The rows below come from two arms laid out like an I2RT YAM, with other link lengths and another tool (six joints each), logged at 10 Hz.
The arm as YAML. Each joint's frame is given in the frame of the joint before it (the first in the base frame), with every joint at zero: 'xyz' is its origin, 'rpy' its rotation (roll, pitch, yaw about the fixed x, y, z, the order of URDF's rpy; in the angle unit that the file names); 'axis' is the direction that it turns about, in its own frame. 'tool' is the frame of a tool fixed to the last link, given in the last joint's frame.
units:
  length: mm
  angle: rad
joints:
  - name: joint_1
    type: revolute
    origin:
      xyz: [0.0, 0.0, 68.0]
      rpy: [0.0, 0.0, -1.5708]
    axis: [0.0, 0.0, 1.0]
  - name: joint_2
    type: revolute
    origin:
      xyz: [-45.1, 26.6, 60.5]
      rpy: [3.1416, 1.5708, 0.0]
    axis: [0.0, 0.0, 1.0]
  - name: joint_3
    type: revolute
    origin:
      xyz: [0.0, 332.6, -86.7]
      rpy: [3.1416, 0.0, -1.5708]
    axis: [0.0, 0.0, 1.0]
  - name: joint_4
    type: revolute
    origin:
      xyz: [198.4, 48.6, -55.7]
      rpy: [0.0, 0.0, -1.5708]
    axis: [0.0, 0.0, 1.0]
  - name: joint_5
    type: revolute
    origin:
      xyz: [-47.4, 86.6, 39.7]
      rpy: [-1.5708, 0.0, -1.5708]
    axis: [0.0, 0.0, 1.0]
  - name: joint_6
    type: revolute
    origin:
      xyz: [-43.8, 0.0, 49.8]
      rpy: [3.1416, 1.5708, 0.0]
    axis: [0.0, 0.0, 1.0]
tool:
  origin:
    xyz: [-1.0, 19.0, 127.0]
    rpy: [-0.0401, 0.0, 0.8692]
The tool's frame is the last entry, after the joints.
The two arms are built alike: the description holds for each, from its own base.
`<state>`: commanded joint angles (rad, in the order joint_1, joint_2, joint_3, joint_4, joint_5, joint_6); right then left.
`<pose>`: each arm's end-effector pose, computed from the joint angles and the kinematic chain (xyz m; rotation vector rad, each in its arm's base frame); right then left.
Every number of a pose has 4 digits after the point. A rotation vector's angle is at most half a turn.
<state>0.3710 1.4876 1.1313 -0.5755 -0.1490 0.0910 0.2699 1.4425 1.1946 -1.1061 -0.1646 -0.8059</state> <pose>0.3347 0.1100 0.2259 -2.5235 0.7056 -0.5435 0.2478 0.0568 0.2077 -2.9524 -0.3266 -0.2843</pose>
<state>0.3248 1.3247 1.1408 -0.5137 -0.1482 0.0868 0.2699 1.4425 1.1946 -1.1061 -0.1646 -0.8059</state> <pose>0.3323 0.0918 0.2928 -2.3356 0.6853 -0.7822 0.2478 0.0568 0.2077 -2.9524 -0.3266 -0.2843</pose>
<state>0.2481 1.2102 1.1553 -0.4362 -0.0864 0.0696 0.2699 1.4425 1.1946 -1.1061 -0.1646 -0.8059</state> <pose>0.3327 0.0536 0.3513 -2.1753 0.7355 -1.0597 0.2478 0.0568 0.2077 -2.9524 -0.3266 -0.2843</pose>
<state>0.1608 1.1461 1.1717 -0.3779 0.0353 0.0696 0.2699 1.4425 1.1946 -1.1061 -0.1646 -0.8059</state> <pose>0.3298 0.0023 0.3922 -2.0479 0.8892 -1.3165 0.2478 0.0568 0.2077 -2.9524 -0.3266 -0.2843</pose>
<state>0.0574 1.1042 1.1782 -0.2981 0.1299 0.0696 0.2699 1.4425 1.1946 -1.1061 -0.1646 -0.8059</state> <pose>0.3207 -0.0481 0.4277 -1.8983 1.0427 -1.5428 0.2478 0.0568 0.2077 -2.9524 -0.3266 -0.2843</pose>
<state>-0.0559 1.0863 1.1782 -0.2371 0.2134 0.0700 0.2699 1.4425 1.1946 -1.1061 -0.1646 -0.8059</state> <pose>0.3060 -0.0975 0.4486 -1.7732 1.2142 -1.7226 0.2478 0.0568 0.2077 -2.9524 -0.3266 -0.2843</pose>
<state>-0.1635 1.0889 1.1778 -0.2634 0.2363 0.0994 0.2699 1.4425 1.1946 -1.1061 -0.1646 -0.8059</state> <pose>0.2915 -0.1331 0.4409 -1.7323 1.3876 -1.7565 0.2478 0.0568 0.2077 -2.9524 -0.3266 -0.2843</pose>
